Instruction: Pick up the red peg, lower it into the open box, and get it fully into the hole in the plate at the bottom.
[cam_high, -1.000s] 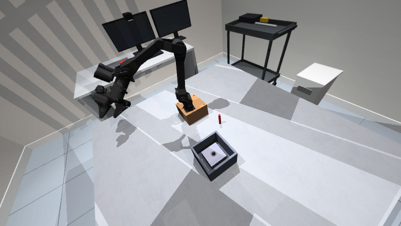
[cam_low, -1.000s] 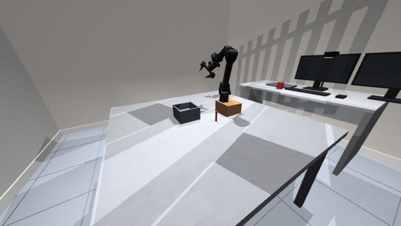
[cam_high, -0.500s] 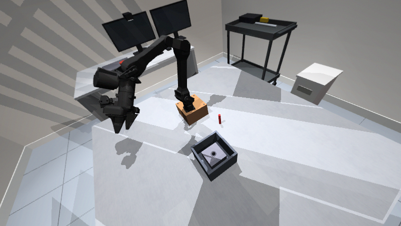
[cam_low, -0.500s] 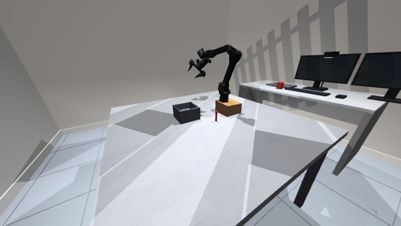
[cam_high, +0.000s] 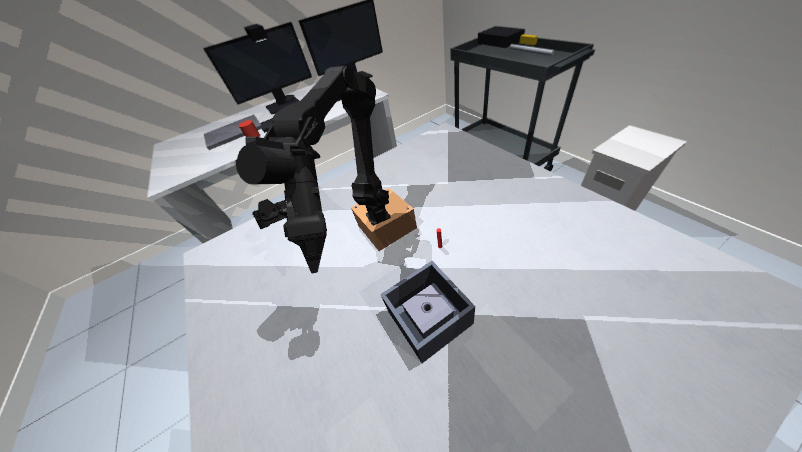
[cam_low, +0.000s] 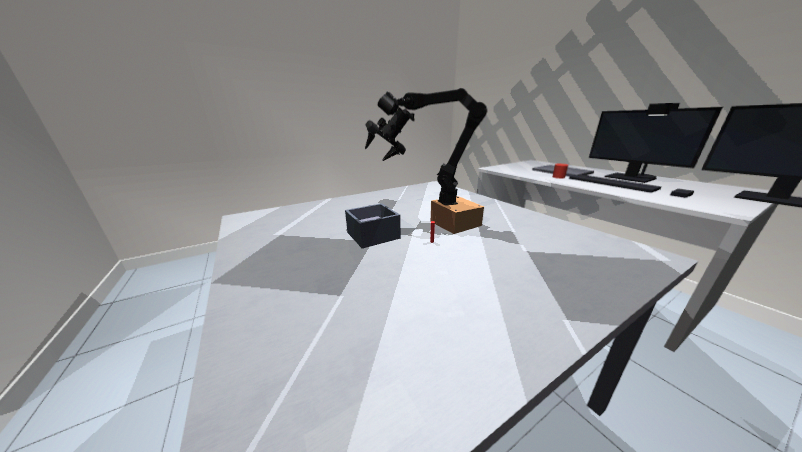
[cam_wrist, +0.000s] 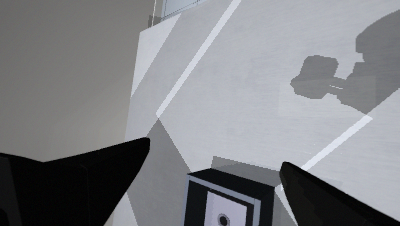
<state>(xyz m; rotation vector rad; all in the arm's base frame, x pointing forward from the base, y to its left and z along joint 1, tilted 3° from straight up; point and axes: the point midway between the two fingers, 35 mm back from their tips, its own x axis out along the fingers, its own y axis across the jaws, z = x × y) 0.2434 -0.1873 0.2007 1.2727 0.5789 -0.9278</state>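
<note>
My gripper tip is 11 cm past the red peg, 32 cm to the right of it and 24 cm above it. Also, from my gripper tip: dark grey box: 8 cm ahead, 18 cm to the left, 26 cm below; then pale plate: 8 cm ahead, 18 cm to the left, 24 cm below.
</note>
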